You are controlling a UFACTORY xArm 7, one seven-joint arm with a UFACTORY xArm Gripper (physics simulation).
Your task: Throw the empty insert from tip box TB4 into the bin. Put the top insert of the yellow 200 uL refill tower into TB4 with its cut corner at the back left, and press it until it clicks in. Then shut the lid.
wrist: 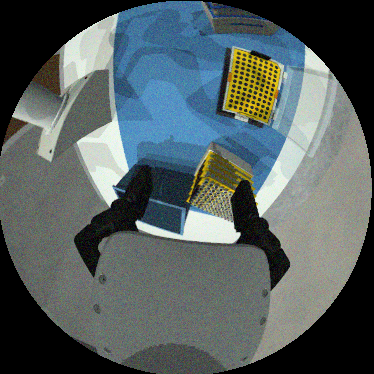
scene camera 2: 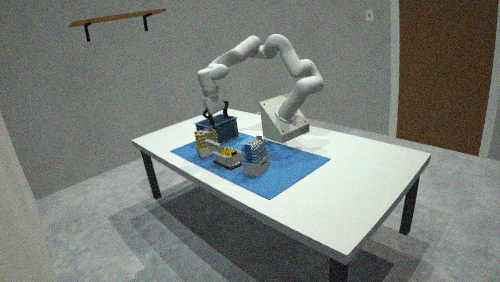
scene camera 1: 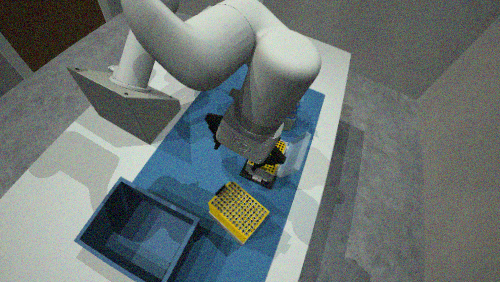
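The tip box (scene camera 1: 257,179) (scene camera 2: 228,161) (wrist: 225,95) stands on the blue mat with a yellow insert (scene camera 1: 280,147) (scene camera 2: 228,151) (wrist: 254,85) in it. The insert's holes look dark and empty. The clear lid (scene camera 1: 299,156) (wrist: 300,107) is open on the side away from the arm's base. The yellow refill tower (scene camera 1: 239,210) (scene camera 2: 204,143) (wrist: 220,185) stands between box and bin, tips in its top insert; its cut corner cannot be made out. My gripper (scene camera 1: 235,156) (scene camera 2: 218,120) (wrist: 194,182) is open and empty, high above the bin and tower area. No label is readable.
The dark blue bin (scene camera 1: 160,198) (scene camera 2: 228,131) (wrist: 162,219) stands beside the yellow tower. A blue refill tower (scene camera 2: 255,159) (wrist: 240,23) stands on the other side of the tip box, mostly hidden by the arm in scene camera 1. The arm's base (scene camera 1: 145,115) (scene camera 2: 285,125) (wrist: 87,105) stands beside the mat.
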